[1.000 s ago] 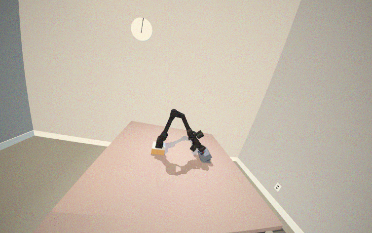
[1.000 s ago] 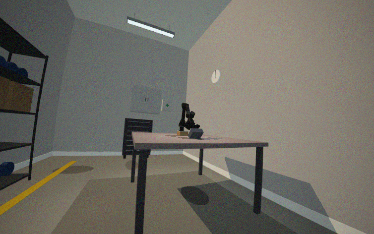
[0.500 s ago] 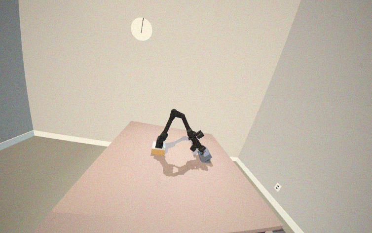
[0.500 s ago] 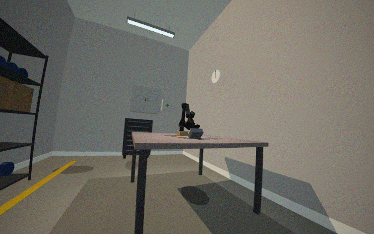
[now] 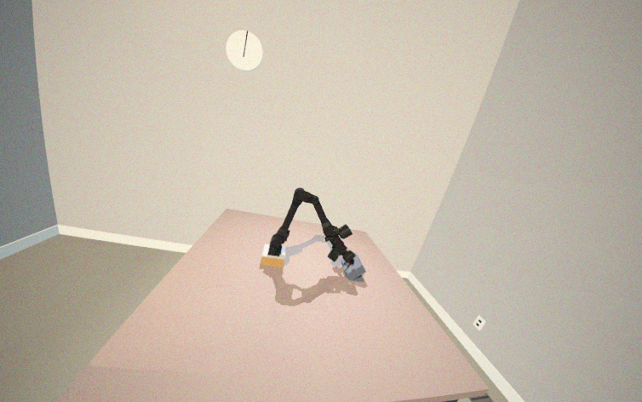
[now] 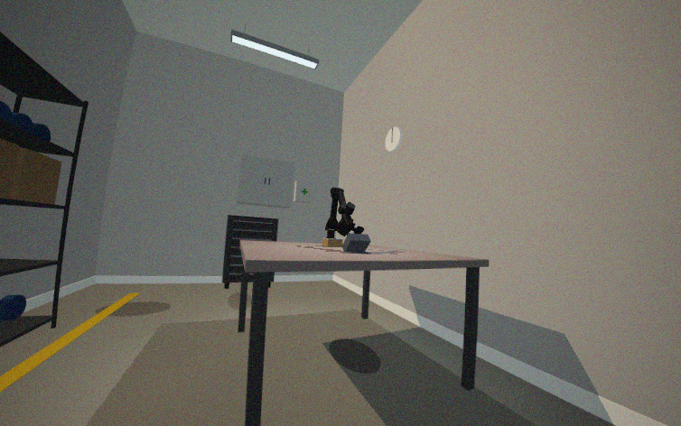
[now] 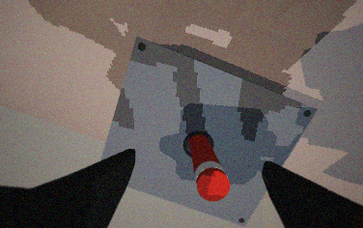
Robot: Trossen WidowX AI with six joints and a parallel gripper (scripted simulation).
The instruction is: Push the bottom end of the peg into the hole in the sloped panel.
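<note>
Now: the red peg 2 cm behind my gripper tip. Also, from my gripper tip: grey sloped panel 3 cm below, 3 cm ahead.
</note>
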